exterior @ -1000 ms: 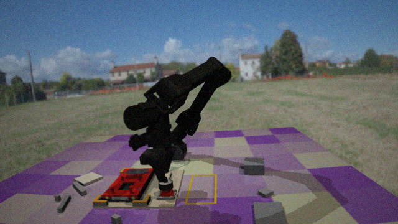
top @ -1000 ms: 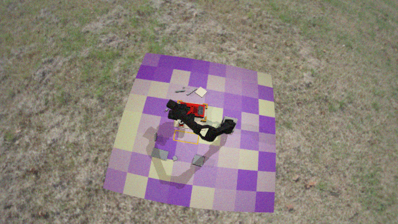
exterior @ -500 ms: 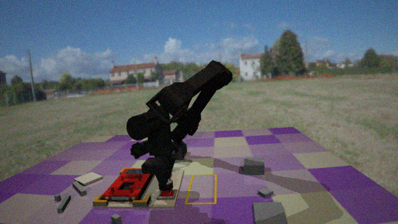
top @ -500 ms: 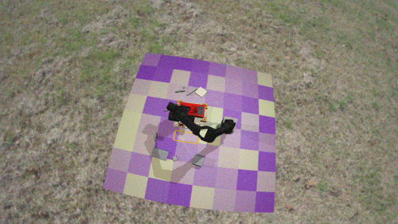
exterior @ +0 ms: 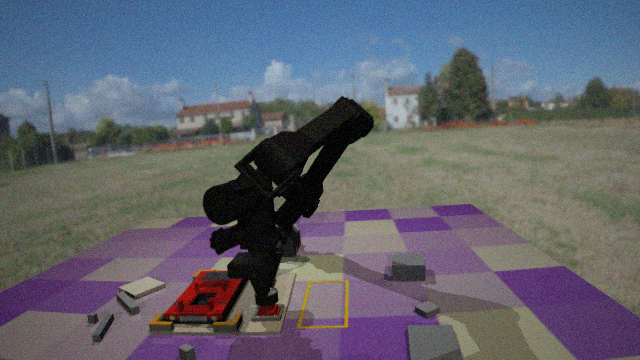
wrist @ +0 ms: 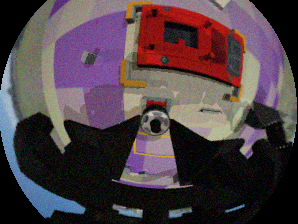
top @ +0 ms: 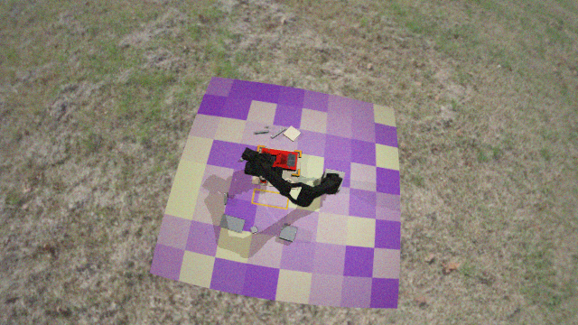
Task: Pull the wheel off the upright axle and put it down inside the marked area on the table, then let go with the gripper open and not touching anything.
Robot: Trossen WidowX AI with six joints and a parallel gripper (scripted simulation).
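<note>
Now: gripper tip 1 cm above the upright axle. Round my gripper tip: tile (13 cm behind, 31 cm to the right, 4 cm below); dark wheel (right at my gripper tip).
</note>
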